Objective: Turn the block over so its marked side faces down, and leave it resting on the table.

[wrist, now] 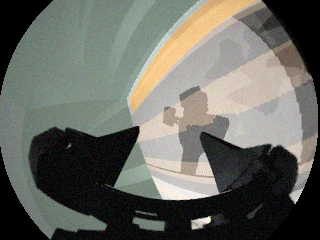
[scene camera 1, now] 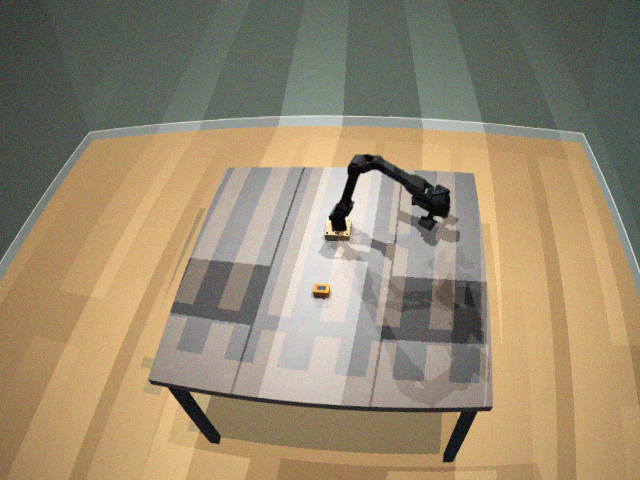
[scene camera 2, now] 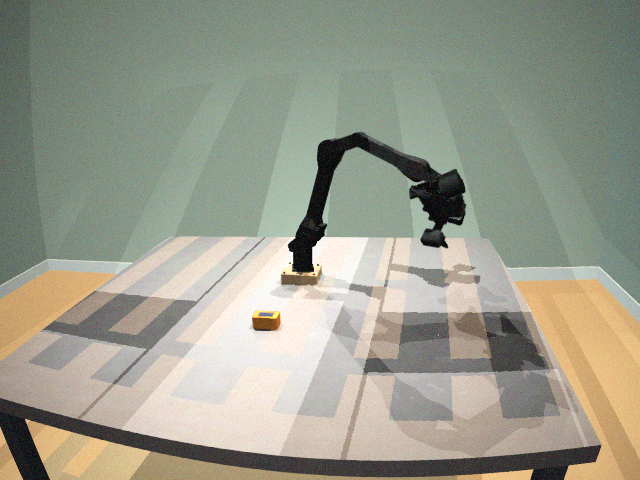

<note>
My gripper (scene camera 2: 452, 234) is open and holds nothing.
My gripper is seen too in the wrist view (wrist: 170, 132).
</note>
